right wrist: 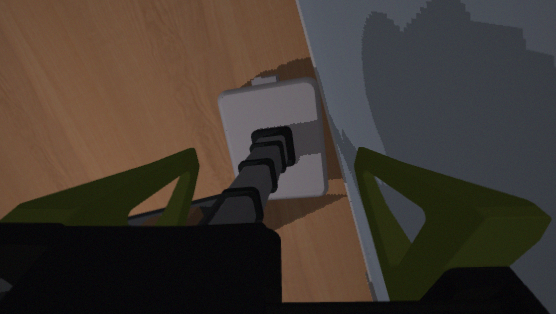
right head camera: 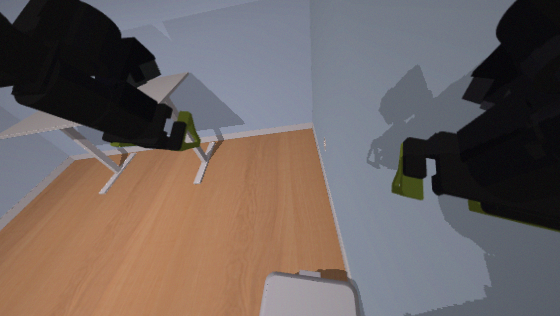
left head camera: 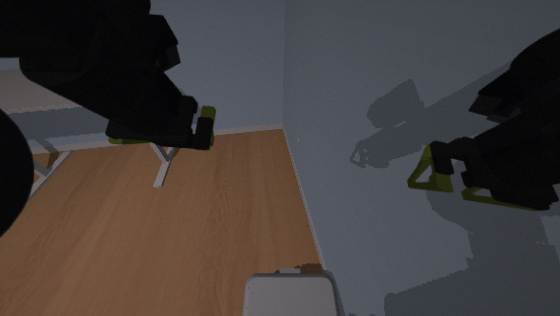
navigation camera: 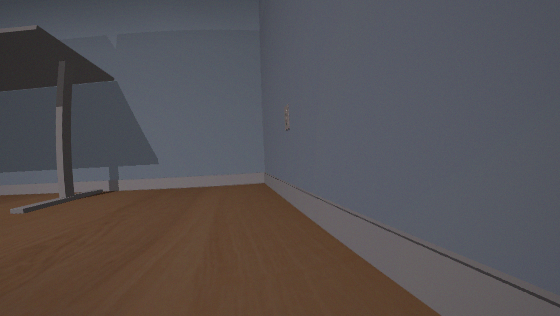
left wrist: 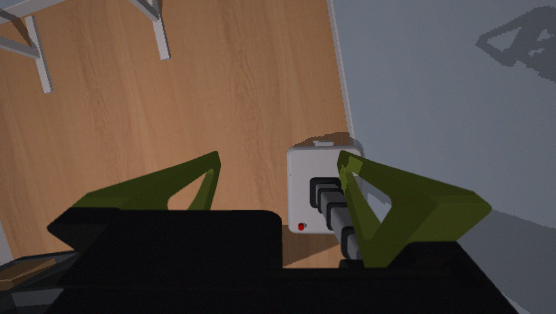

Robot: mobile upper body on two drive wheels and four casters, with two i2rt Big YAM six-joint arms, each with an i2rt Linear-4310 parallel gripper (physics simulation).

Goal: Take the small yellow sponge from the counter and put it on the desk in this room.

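Frame: origin at the left arm's base, x up, y ahead, z left, level; metres.
Where they show: left gripper, fingertip midpoint: (right head camera: 178,142) (left head camera: 186,140) (left wrist: 278,157); right gripper, fingertip midpoint: (right wrist: 276,156) (right head camera: 429,196) (left head camera: 435,190).
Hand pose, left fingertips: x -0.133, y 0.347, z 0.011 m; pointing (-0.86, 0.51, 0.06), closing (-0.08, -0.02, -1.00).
After its pixels a point has its place.
The desk (left head camera: 35,90) {x -0.460, y 1.246, z 1.530 m} (right head camera: 170,86) {x -0.460, y 1.501, z 1.041 m} (navigation camera: 30,60) {x -0.485, y 1.324, z 1.301 m} is a pale table with white legs, standing at the left by the far wall. The left arm covers part of it in both head views. Its feet also show at the upper left of the left wrist view. The yellow sponge and the counter do not show in any view. My left gripper (left head camera: 162,138) (right head camera: 152,142) (left wrist: 278,157) {x -0.133, y 0.347, z 0.011 m} is open and empty, held in the air on the desk's side. My right gripper (left head camera: 456,187) (right head camera: 445,197) {x -0.171, y 0.265, z -0.425 m} (right wrist: 276,156) {x -0.171, y 0.265, z -0.425 m} is open and empty, in front of the right wall.
A blue-grey wall (left head camera: 340,90) {x -0.258, y 0.808, z -0.413 m} (right head camera: 350,75) {x -0.250, y 0.879, z -0.400 m} (navigation camera: 400,125) {x -1.148, y 0.618, z -0.444 m} runs close along the right, with a white baseboard (navigation camera: 360,235) {x -1.362, y 0.717, z -0.414 m} and a small outlet (navigation camera: 287,118) {x -1.019, y 1.281, z -0.329 m}. It meets the far wall (navigation camera: 200,100) {x -0.700, y 1.992, z 0.309 m} in a corner. My white base (left head camera: 290,297) {x -1.150, y 0.204, z -0.222 m} (left wrist: 305,165) {x -1.150, y 0.191, z -0.093 m} (right wrist: 270,107) {x -1.150, y 0.207, z -0.241 m} is close to the right wall on the wooden floor (right head camera: 240,215) {x -1.410, y 0.768, z 0.436 m}.
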